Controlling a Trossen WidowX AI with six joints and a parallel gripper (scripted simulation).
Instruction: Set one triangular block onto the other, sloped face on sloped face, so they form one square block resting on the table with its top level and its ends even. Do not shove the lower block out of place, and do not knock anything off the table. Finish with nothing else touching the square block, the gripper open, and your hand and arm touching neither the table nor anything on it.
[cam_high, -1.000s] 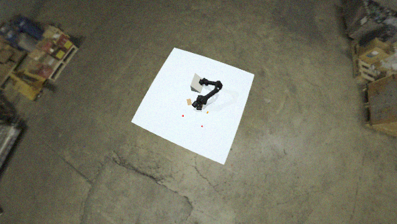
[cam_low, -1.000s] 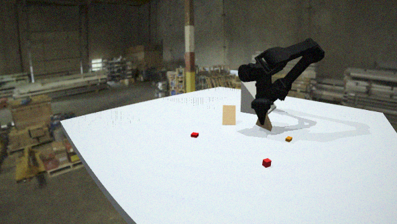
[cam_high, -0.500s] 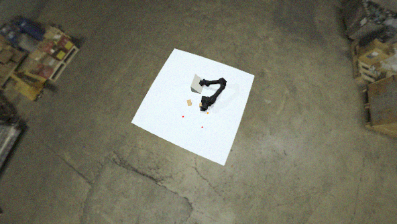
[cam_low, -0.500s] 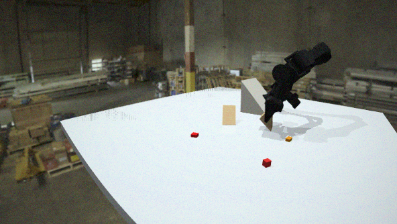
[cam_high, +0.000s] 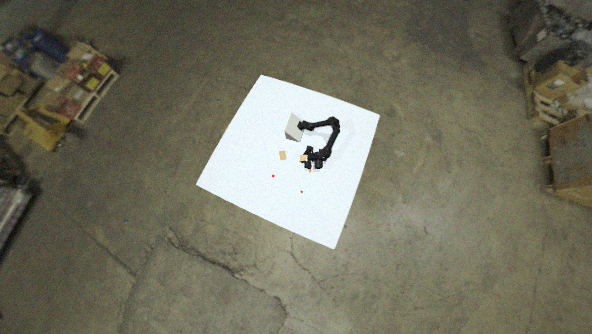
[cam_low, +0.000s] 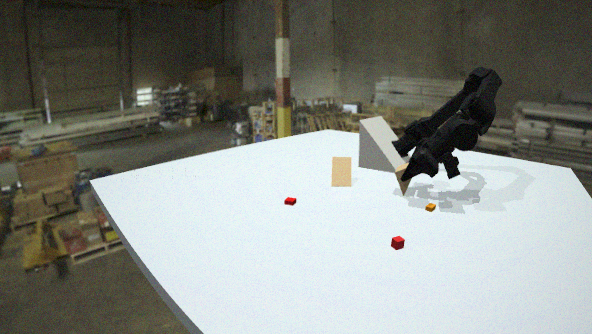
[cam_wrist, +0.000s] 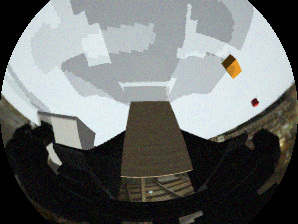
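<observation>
The orange cube lies 60 mm ahead of my gripper tip, 100 mm to the left of it and 40 mm below it. Also, from my gripper tip: tan triangular block (10 mm above).
</observation>
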